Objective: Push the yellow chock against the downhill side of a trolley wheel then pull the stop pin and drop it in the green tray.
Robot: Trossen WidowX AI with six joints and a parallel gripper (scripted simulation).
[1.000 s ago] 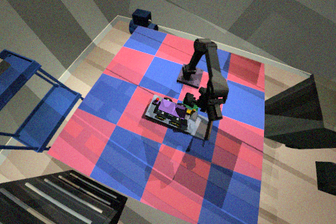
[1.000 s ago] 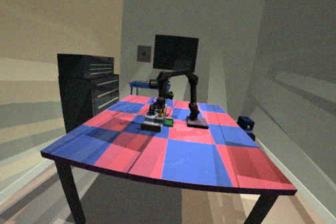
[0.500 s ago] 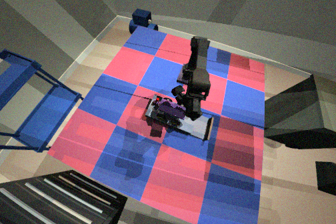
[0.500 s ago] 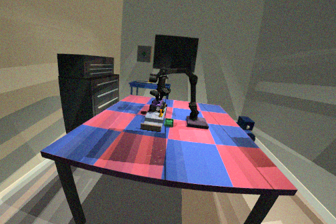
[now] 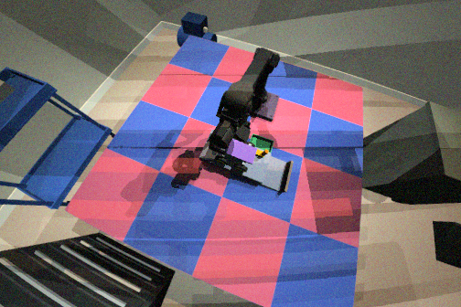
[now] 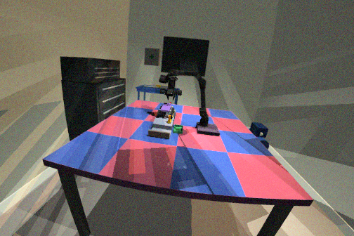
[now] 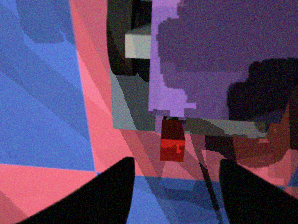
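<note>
Right now my gripper tip is 30 mm to the left of the red-headed stop pin and 60 mm above it. Round my gripper tip: grey ramp: 30 mm ahead, 80 mm to the left, 150 mm below; then trolley: 30 mm ahead, 80 mm to the left, 80 mm below; then yellow chock: 10 mm behind, 180 mm to the left, 110 mm below.
</note>
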